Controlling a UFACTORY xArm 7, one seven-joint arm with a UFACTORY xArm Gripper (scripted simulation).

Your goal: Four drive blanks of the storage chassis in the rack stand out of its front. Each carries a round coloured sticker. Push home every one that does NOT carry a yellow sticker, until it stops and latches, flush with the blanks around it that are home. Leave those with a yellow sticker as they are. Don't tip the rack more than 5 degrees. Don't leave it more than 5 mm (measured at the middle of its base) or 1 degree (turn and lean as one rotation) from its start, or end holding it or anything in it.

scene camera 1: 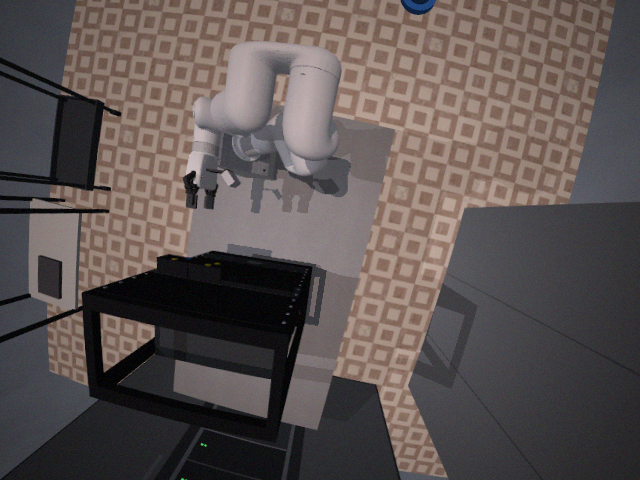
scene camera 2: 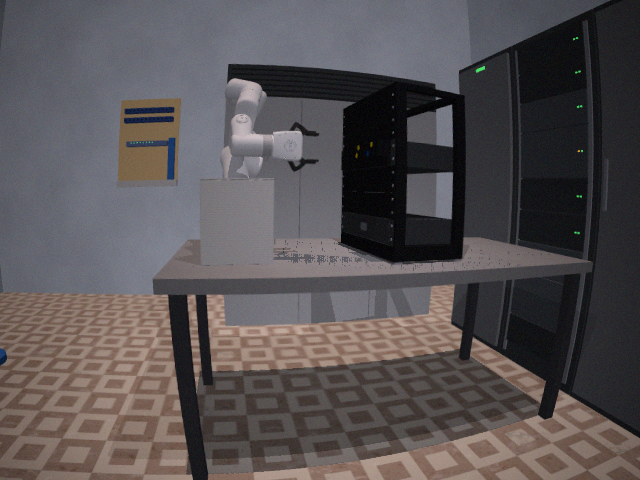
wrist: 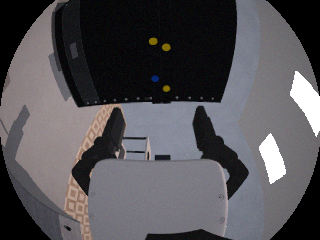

Path:
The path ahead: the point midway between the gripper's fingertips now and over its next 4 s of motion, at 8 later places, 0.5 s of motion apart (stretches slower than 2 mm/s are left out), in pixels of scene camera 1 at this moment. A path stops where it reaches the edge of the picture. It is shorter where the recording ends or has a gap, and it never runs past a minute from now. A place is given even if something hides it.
My gripper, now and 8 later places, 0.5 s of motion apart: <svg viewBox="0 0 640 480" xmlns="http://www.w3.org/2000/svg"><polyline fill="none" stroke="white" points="200,208 206,228 211,247 212,251 201,249 184,246 181,247 181,249 182,240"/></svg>

